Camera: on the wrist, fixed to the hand. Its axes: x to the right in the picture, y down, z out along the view.
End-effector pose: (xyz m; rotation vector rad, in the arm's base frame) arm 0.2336 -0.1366 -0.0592 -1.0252 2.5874 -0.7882
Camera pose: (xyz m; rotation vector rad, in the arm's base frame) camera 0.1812 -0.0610 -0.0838 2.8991 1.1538 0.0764
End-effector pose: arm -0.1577 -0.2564 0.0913 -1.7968 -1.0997 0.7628
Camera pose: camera -0.1049 -0.3004 0.0254 1.4405 -2.3120 -0.6066
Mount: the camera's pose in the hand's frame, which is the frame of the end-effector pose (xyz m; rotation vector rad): -0.0137 0.0890 -0.0309 0.0086 -0.8755 -3.0090
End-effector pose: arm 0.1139 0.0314 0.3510 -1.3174 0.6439 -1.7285
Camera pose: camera 0.1139 -0.0049 0.2630 1.0272 1.4553 0.6128
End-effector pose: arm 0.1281 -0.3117 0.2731 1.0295 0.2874 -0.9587
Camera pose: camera 0.1968 -0.2637 0.3184 0.6252 -0.6164 2.1851
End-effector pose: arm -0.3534 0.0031 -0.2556 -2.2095 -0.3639 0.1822
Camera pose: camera -0.3410 -0.0762 -0.3067 0.4872 -2.9919 -0.5139
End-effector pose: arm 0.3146 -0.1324 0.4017 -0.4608 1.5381 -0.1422
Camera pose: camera 0.2663 -0.0527 0.3822 -1.9641 -1.1273 -1.7660
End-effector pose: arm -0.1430 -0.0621 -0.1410 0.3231 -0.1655 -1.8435
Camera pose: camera -0.0485 -0.0735 -0.1439 0.3261 0.0736 1.3155
